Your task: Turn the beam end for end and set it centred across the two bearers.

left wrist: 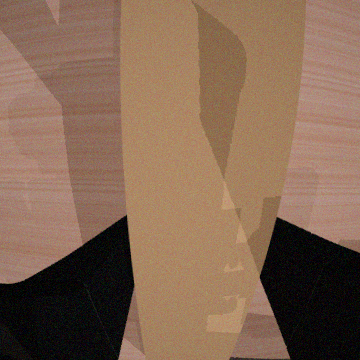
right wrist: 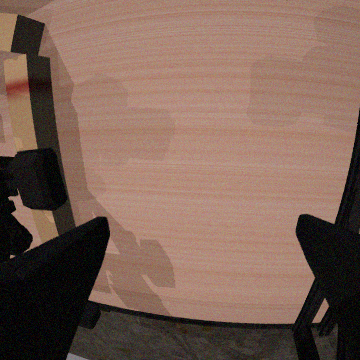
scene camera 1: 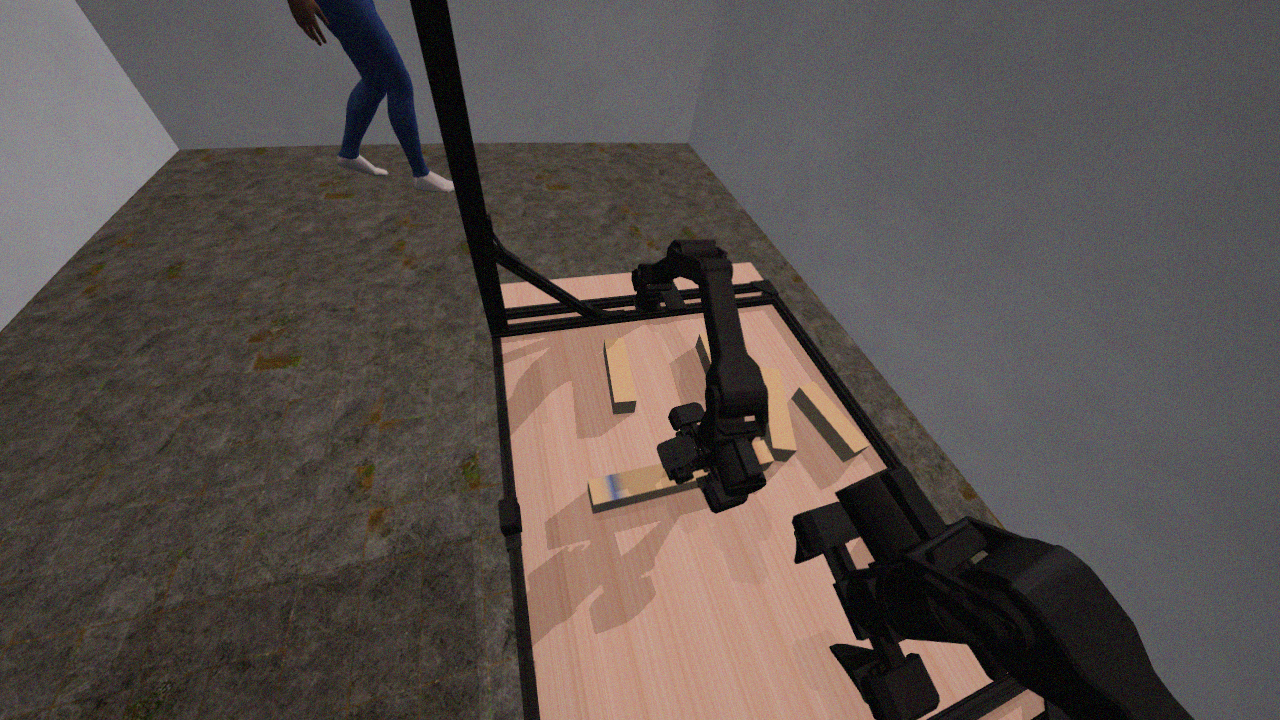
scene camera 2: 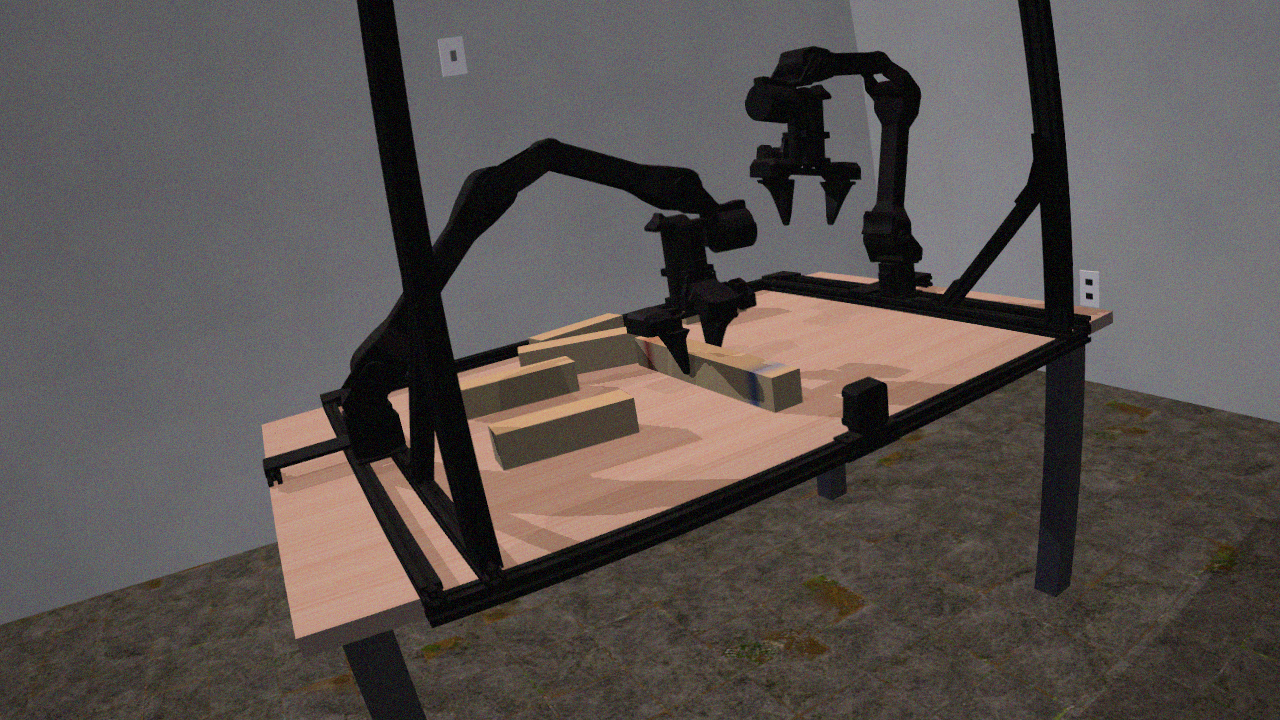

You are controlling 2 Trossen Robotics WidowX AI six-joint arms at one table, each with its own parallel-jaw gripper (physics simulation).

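Where they show: left gripper, fingertip midpoint: (left wrist: 192, 217) (scene camera 1: 694, 473) (scene camera 2: 700, 369); right gripper, fingertip midpoint: (right wrist: 204, 225) (scene camera 1: 814, 602) (scene camera 2: 809, 225); left arm's base at its link origin: (scene camera 1: 646, 303) (scene camera 2: 378, 452); right arm's base at its link origin: (scene camera 2: 898, 294).
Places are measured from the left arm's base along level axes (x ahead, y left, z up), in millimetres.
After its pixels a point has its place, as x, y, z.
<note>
The beam (scene camera 1: 637, 483) @(457, -159, 25) (scene camera 2: 773, 379) @(434, -239, 22) (left wrist: 168, 161) @(464, -79, 25) is a long pale wooden bar with a blue mark near one end, and it lies low on the table (scene camera 1: 680, 629) @(673, -150, -19) (scene camera 2: 909, 350) @(711, -206, -19). Its red-marked end shows in the right wrist view (right wrist: 19, 118) @(452, 22, 25). My left gripper (scene camera 1: 716, 475) @(454, -44, -5) (scene camera 2: 695, 343) (left wrist: 192, 217) @(454, -44, -5) is shut on the beam near its middle, one finger on each long side. My right gripper (scene camera 1: 852, 607) (scene camera 2: 809, 193) (right wrist: 204, 225) @(697, -25, 158) is open and empty, high above the table away from the beam. Short wooden blocks (scene camera 1: 620, 375) @(228, -130, 25) (scene camera 1: 780, 422) @(408, 151, 31) (scene camera 2: 566, 427) @(204, -148, 12) (scene camera 2: 519, 385) @(228, 74, 11) lie beyond the beam.
Another block (scene camera 1: 832, 422) @(430, 266, 25) lies near the table's right rail, and one more (scene camera 1: 703, 350) @(188, 78, 14) is partly hidden by the left arm. A black frame rail (scene camera 1: 512, 515) @(465, -363, 36) (scene camera 2: 680, 525) @(211, -375, -32) edges the table, with a tall post (scene camera 1: 452, 143) @(32, -368, 401) (scene camera 2: 402, 215) @(20, -380, 291). A person (scene camera 1: 373, 86) walks on the floor.
</note>
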